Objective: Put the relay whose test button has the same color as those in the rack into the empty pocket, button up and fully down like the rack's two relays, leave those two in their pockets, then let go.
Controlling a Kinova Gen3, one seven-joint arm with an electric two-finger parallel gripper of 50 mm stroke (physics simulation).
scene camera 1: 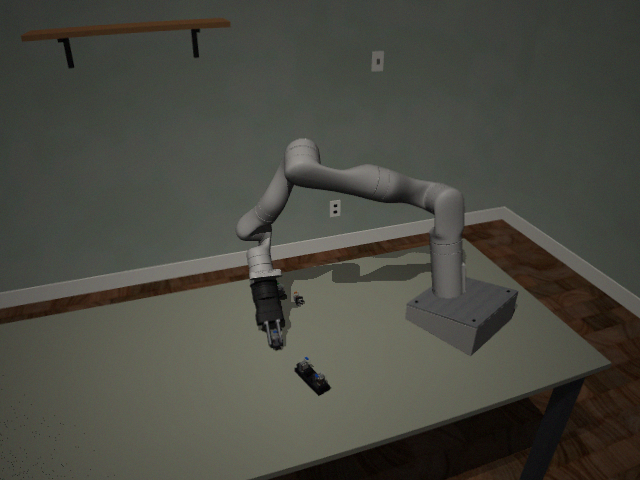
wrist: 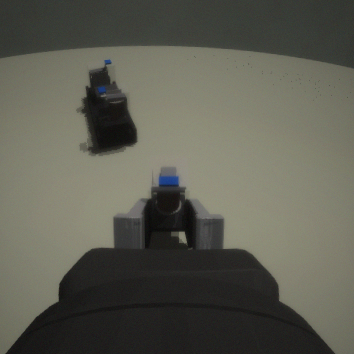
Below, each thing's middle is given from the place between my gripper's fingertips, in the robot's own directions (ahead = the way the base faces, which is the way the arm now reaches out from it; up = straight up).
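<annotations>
Black rack (wrist: 116, 131): my hand 1 cm above it, 8 cm past it, 13 cm to the right of it.
</annotations>
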